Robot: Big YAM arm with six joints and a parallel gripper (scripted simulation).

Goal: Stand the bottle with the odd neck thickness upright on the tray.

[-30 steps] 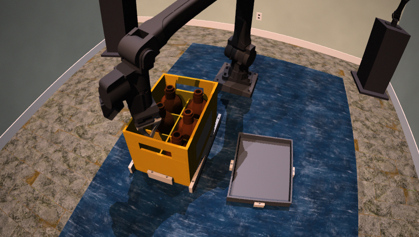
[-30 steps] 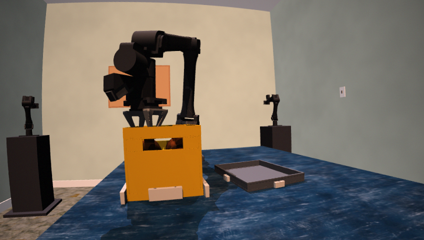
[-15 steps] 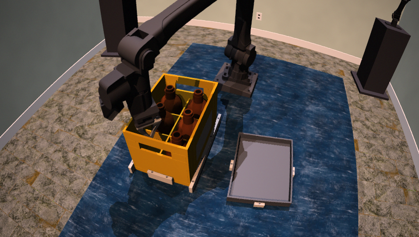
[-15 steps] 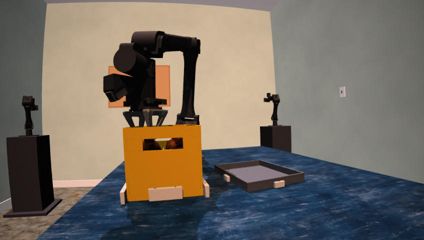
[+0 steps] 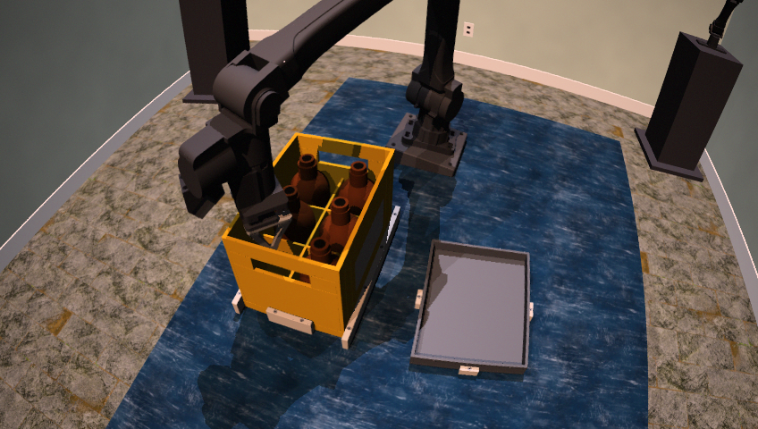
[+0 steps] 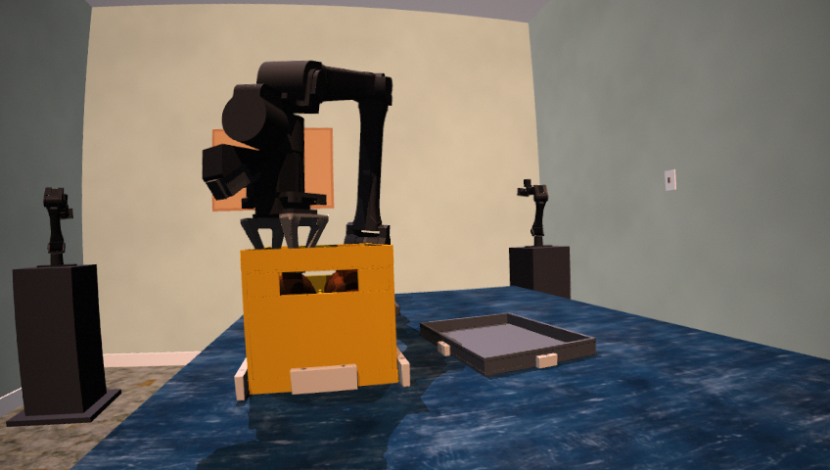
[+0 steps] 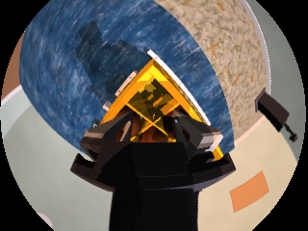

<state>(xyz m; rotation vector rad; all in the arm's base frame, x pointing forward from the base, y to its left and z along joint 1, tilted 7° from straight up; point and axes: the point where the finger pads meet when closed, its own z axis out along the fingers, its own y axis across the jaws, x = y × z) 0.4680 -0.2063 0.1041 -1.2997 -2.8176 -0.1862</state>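
My hand is 8 cm past the orange crate, 5 cm to the right of it and 7 cm above it. From my hand the other things lie so: dark grey tray: 4 cm behind, 33 cm to the left, 14 cm below.
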